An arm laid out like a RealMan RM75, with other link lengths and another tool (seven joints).
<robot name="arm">
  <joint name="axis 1" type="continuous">
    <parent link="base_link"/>
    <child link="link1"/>
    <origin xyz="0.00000 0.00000 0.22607" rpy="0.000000 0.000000 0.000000"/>
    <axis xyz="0 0 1"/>
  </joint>
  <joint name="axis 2" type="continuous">
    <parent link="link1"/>
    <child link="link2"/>
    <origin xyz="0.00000 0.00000 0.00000" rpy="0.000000 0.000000 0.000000"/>
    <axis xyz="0 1 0"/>
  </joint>
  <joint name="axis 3" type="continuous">
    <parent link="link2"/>
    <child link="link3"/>
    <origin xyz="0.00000 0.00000 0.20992" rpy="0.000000 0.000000 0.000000"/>
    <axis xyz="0 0 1"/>
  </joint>
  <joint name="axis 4" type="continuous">
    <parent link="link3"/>
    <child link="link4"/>
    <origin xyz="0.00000 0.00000 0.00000" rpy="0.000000 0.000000 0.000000"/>
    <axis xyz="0 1 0"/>
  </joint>
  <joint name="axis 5" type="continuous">
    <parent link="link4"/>
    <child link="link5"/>
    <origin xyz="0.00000 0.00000 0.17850" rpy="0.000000 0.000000 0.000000"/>
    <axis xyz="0 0 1"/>
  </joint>
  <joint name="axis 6" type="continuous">
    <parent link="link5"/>
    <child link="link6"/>
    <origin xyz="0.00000 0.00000 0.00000" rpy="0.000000 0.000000 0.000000"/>
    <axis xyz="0 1 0"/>
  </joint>
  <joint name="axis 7" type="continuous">
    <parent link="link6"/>
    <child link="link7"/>
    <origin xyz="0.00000 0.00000 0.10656" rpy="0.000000 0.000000 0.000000"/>
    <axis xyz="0 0 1"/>
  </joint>
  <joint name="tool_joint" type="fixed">
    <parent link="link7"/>
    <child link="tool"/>
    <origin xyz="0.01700 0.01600 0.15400" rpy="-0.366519 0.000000 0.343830"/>
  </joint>
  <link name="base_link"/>
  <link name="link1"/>
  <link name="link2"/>
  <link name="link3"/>
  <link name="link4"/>
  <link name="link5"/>
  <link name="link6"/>
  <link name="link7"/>
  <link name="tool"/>
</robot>
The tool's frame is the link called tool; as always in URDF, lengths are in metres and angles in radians. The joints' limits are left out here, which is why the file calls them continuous.
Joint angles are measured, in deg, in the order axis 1, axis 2, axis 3, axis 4, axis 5, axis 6, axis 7. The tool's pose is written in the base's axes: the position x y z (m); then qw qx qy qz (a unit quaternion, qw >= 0). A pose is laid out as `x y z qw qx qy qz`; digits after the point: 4 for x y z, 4 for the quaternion.
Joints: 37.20 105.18 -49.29 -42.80 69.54 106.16 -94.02
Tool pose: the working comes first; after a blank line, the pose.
Where each joint sits with the arm in this pose, in the base's axes (m; each line is computed from the numbers above, not from the rounded line before):
axis 1: 0.0000 0.0000 0.2261
axis 2: 0.0000 0.0000 0.2261
axis 3: 0.1614 0.1225 0.1711
axis 4: 0.1614 0.1225 0.1711
axis 5: 0.2230 0.2847 0.2131
axis 6: 0.2230 0.2847 0.2131
axis 7: 0.1869 0.2917 0.1131
the tool: 0.1473 0.2829 -0.0373

0.1473 0.2829 -0.0373 0.1866 0.9301 -0.2277 -0.2197
